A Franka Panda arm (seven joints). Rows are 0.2 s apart.
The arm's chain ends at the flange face. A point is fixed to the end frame.
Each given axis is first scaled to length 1.
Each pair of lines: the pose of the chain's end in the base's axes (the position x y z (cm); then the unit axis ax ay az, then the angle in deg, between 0 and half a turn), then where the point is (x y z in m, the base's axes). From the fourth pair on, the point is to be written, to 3 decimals.
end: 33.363 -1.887 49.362 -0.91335 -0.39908 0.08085 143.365
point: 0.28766 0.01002 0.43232
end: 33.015 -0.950 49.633 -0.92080 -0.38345 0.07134 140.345
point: 0.28463 0.02416 0.43717
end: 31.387 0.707 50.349 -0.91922 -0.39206 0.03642 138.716
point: 0.27170 0.04421 0.44392
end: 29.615 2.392 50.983 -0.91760 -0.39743 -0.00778 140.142
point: 0.260 0.062 0.447
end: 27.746 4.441 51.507 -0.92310 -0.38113 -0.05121 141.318
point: 0.248 0.085 0.451
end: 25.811 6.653 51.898 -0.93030 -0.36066 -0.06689 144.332
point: 0.233 0.106 0.452
